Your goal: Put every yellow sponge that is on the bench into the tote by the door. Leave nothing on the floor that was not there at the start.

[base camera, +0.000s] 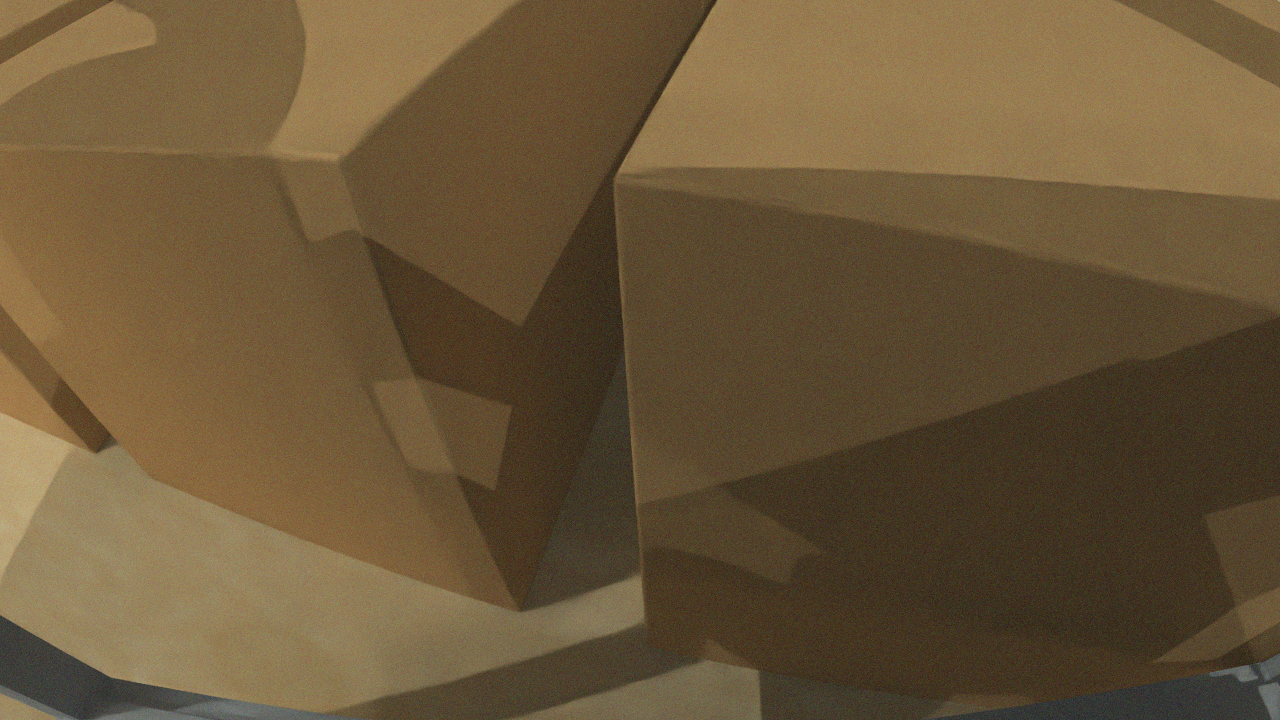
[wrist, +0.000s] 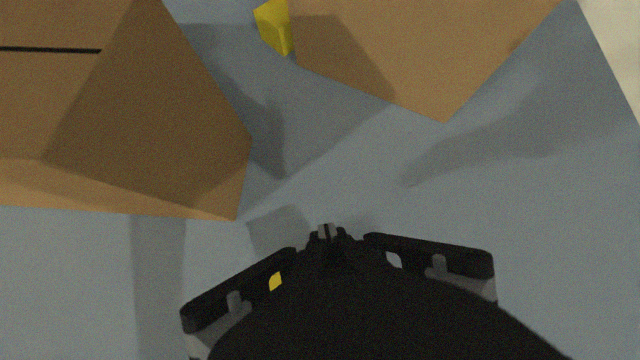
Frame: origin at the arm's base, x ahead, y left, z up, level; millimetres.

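Seen in the pictures: gripper, fingertip midpoint: [wrist: 327, 234].
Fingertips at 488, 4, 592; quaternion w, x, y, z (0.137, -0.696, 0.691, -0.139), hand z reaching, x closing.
Offsets run from my fingertips to a thing's top centre, as dx, dy, dz. "pt": to the spot under its first point. Level surfaces: height alone.
A yellow sponge {+361, -2, -30} [wrist: 272, 31] lies on the blue-grey bench top {dz -75} [wrist: 350, 185] at the top of the wrist view, partly hidden by a cardboard box. A small yellow patch {pt -32, +54, -30} [wrist: 275, 281] shows through an opening in the gripper's left linkage; most of that thing is hidden by the gripper. My gripper [wrist: 327, 234] is shut and empty, in the lower middle of the wrist view, apart from the sponge at the top. The gripper does not show in the base view. The tote and the door do not show in either view.
In the wrist view, one cardboard box {pt +84, +98, +73} [wrist: 150, 115] stands at the left and another {pt +182, -127, +8} [wrist: 410, 50] at the upper right, with a gap between them. In the base view, large cardboard boxes [base camera: 223, 313] [base camera: 805, 286] stand close in front of the base on the pale floor {dz -989} [base camera: 223, 591].
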